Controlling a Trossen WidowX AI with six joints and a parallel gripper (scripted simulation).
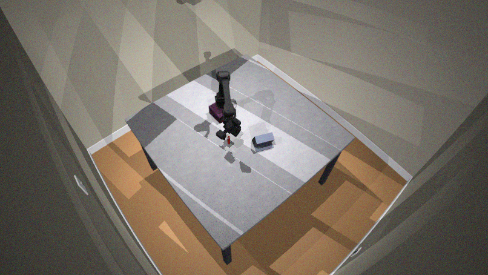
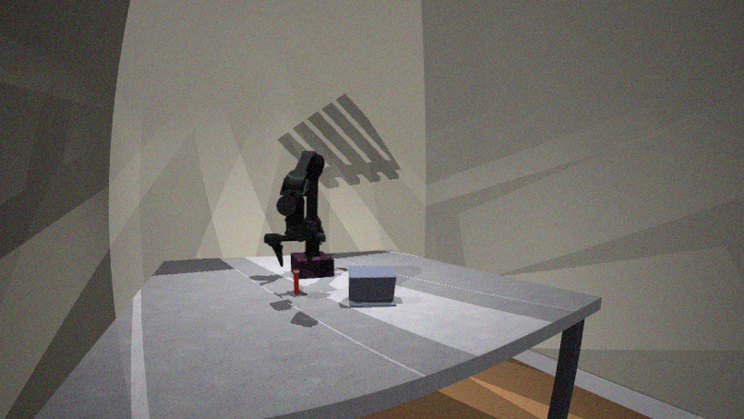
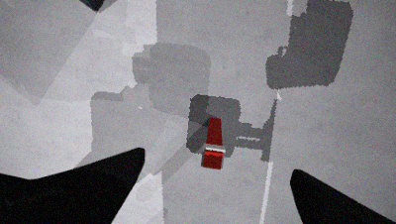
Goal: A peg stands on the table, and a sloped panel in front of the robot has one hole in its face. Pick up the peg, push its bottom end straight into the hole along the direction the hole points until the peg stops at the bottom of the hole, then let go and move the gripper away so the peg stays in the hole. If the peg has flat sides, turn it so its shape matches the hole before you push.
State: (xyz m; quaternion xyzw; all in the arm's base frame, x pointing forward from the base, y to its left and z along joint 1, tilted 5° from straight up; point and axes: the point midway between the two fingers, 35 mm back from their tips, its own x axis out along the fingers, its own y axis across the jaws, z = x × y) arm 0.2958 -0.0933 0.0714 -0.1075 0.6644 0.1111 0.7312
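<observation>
The red peg is 4 cm below my gripper tip. Also, from my gripper tip: grey sloped panel (21 cm to the left, 11 cm ahead, 5 cm below).
</observation>
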